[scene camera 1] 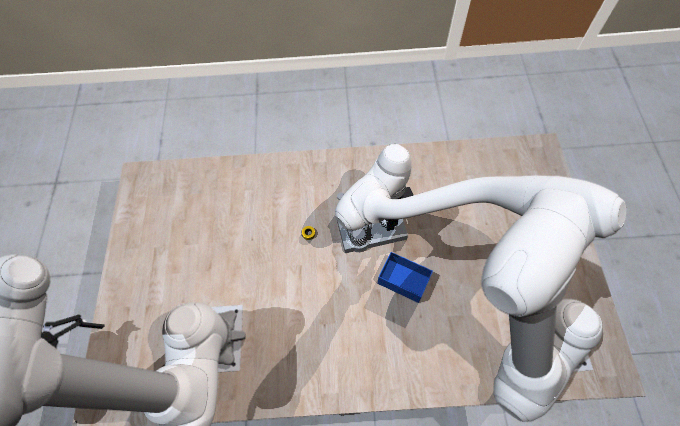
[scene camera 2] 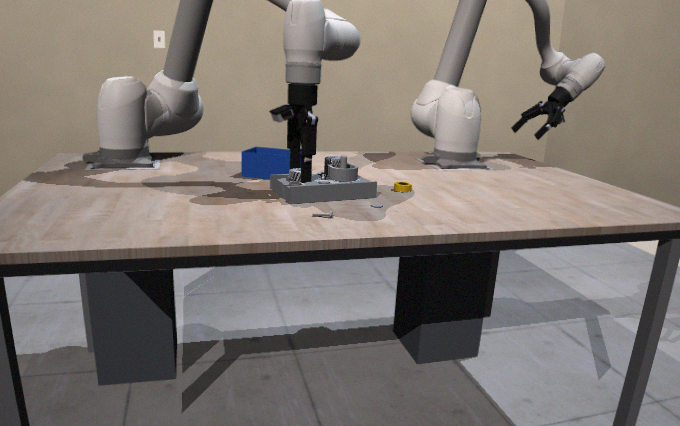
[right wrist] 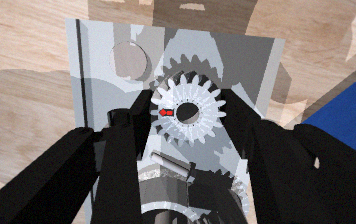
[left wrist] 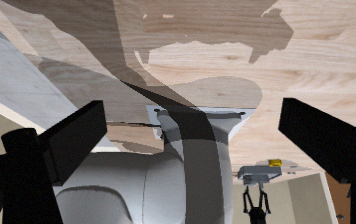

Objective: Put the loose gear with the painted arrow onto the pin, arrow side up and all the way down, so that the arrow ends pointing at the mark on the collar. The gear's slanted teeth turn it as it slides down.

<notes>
The pictures show: the left gripper, the right gripper, a grey base plate and a blue bin.
The left gripper shows as well in the left wrist view. The right gripper also shows in the right wrist view.
</notes>
